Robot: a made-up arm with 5 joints.
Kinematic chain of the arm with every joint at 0, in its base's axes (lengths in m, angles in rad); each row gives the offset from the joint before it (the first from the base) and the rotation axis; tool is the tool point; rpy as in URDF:
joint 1: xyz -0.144 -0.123 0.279 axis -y
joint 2: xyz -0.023 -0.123 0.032 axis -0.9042 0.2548 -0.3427
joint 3: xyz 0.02 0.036 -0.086 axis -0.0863 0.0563 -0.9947
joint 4: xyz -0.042 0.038 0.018 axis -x
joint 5: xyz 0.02 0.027 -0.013 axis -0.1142 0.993 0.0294
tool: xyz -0.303 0.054 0.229 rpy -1.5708 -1.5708 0
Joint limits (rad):
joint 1: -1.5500..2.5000
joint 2: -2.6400..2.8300
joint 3: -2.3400..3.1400
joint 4: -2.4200..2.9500
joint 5: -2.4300..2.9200
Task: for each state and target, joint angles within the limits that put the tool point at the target. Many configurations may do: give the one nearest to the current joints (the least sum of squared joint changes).
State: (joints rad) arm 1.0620 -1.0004 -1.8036 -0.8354 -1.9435
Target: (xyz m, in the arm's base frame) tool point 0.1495 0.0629 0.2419
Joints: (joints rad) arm 1.2758 -1.6201 -2.1774 -0.5487 -1.6025
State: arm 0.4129 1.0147 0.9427 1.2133 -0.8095
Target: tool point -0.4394 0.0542 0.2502
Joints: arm -0.3480 0.3346 1.1188 1.8653 -1.0637
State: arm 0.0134 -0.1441 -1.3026 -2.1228 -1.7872
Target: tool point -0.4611 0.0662 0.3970
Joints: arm -0.0052 -0.0673 -0.6487 -1.5596 -2.1450
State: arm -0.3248 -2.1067 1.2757 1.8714 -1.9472
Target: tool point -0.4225 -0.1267 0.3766
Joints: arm -1.2260 -2.3809 1.1785 1.9401 -2.2883
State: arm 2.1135 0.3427 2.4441 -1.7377 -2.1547
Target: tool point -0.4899 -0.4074 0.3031
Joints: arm 2.0761 0.3135 2.4718 -2.1962 -2.4300
